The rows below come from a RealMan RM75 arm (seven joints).
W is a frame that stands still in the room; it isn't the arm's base.
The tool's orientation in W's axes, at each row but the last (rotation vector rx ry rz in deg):
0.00 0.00 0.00
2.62 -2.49 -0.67
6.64 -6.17 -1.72
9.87 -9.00 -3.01
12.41 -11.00 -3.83
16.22 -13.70 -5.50
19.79 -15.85 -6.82
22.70 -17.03 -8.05
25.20 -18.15 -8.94
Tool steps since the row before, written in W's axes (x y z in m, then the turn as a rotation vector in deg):
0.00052 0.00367 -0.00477 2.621 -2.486 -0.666
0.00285 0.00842 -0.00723 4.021 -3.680 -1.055
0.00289 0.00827 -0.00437 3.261 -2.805 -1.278
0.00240 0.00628 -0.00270 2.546 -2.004 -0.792
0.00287 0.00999 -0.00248 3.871 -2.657 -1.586
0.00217 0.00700 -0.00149 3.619 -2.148 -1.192
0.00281 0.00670 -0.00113 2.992 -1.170 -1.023
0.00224 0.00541 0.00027 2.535 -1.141 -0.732
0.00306 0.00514 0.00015 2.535 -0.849 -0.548
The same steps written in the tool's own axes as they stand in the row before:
0.00052 0.00367 -0.00477 2.621 -2.486 -0.666
0.00243 0.00811 -0.00772 4.018 -3.681 -1.061
0.00211 0.00777 -0.00557 3.207 -2.857 -1.298
0.00155 0.00580 -0.00406 2.523 -2.012 -0.844
0.00150 0.00932 -0.00501 3.733 -2.763 -1.730
0.00088 0.00639 -0.00378 3.511 -2.178 -1.435
0.00132 0.00606 -0.00395 2.796 -1.248 -1.413
0.00115 0.00522 -0.00240 2.432 -1.140 -1.025
0.00181 0.00491 -0.00291 2.418 -0.798 -0.982

